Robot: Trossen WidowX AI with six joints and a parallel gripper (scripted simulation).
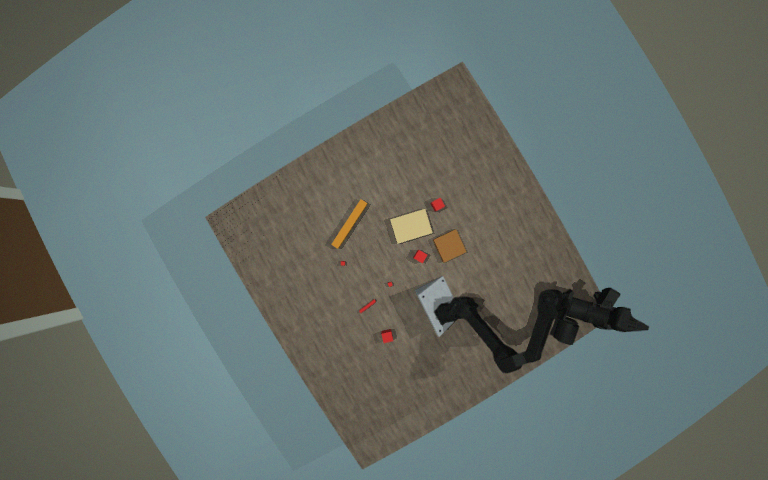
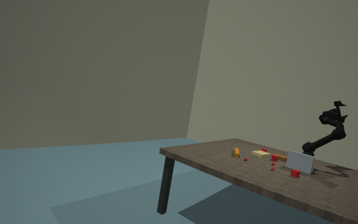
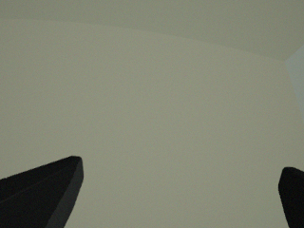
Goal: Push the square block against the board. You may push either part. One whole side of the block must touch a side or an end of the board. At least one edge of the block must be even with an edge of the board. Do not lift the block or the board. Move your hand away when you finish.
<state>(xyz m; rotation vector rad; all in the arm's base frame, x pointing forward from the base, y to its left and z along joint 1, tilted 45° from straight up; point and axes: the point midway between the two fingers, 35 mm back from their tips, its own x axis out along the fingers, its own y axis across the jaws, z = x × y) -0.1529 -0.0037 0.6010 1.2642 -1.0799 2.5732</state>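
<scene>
My gripper tip is 500 mm above the brown square block, 410 mm short of it and 280 mm to the right of it. The rest, counted from my gripper tip: red stick: 700 mm to the left, 510 mm below, 350 mm ahead; then board: 550 mm ahead, 500 mm below, 380 mm to the left; then long orange bar: 680 mm ahead, 600 mm to the left, 500 mm below.
</scene>
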